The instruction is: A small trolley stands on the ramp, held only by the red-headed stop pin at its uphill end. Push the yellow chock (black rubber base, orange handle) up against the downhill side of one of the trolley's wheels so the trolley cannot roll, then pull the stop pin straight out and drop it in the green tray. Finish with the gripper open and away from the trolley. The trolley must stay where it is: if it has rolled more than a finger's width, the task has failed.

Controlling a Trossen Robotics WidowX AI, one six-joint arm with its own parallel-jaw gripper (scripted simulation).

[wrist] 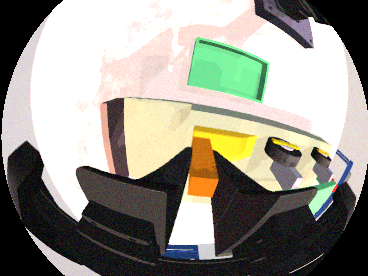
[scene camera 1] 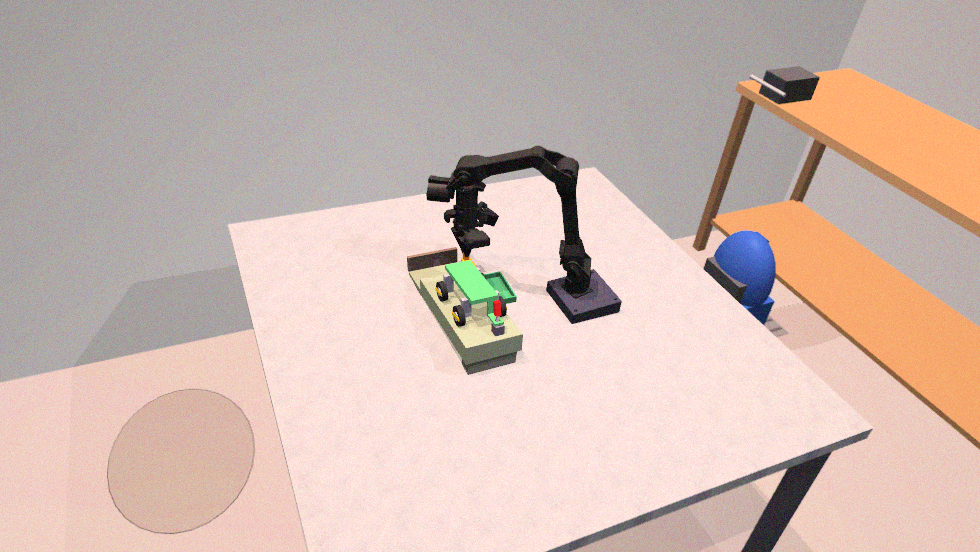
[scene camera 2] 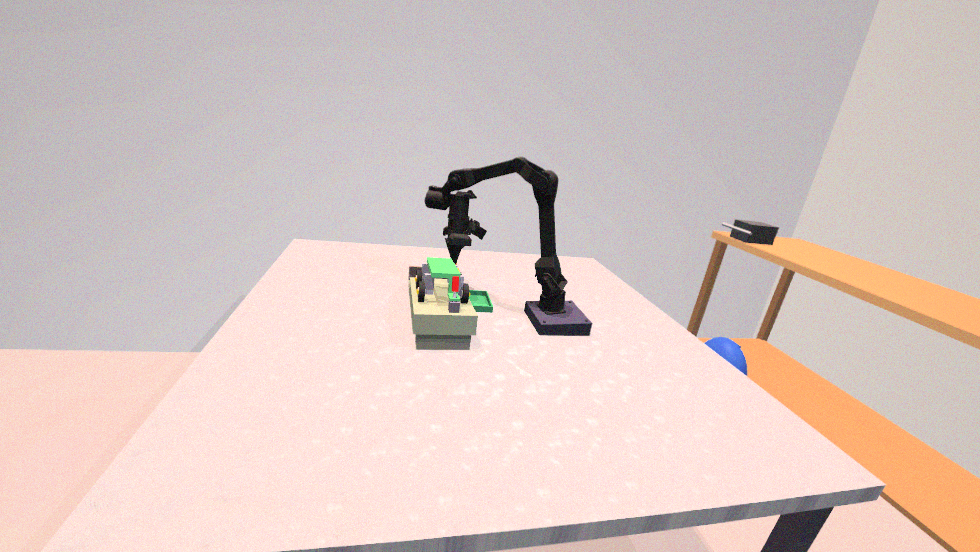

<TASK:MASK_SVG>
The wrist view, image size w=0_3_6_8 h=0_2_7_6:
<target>my gripper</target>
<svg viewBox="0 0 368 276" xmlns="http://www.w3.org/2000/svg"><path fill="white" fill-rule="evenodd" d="M7 161L9 193L27 230L44 242L49 249L101 276L305 276L311 273L335 246L355 211L356 195L353 194L351 186L343 182L333 191L332 205L328 206L327 211L316 221L315 215L309 209L309 203L316 197L317 187L269 191L259 185L259 182L249 178L248 174L245 175L239 167L232 165L229 159L213 150L213 159L219 174L219 182L211 197L215 257L232 257L161 257L161 254L167 253L173 226L180 210L181 198L191 167L192 146L185 146L164 166L157 167L143 178L121 177L88 165L77 167L76 179L88 201L79 222L53 201L55 198L49 194L48 187L41 179L44 170L43 158L40 151L31 143L21 143L21 146L9 154Z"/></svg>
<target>yellow chock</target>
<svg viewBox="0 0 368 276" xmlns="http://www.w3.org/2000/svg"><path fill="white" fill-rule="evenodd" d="M256 135L209 129L209 127L193 127L188 195L212 197L217 182L219 182L219 178L217 178L219 174L217 174L216 163L212 154L213 150L216 150L217 153L220 153L229 161L239 161L239 159L248 158L252 153L253 147L255 147Z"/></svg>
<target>trolley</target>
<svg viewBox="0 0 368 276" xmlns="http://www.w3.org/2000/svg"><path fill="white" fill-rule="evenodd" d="M313 146L311 155L315 159L316 165L312 167L312 171L316 174L316 181L319 185L311 186L317 187L317 194L313 201L309 203L309 209L312 210L312 214L315 214L323 206L325 199L329 197L337 183L335 179L332 181L333 173L331 169L328 169L329 163L332 161L331 157L325 151L321 151L320 147ZM268 137L265 153L267 153L269 158L273 159L272 165L269 167L273 177L277 179L281 189L285 191L295 190L297 187L301 189L299 185L303 177L301 177L299 170L296 169L297 163L301 159L299 147L279 137Z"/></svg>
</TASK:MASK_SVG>
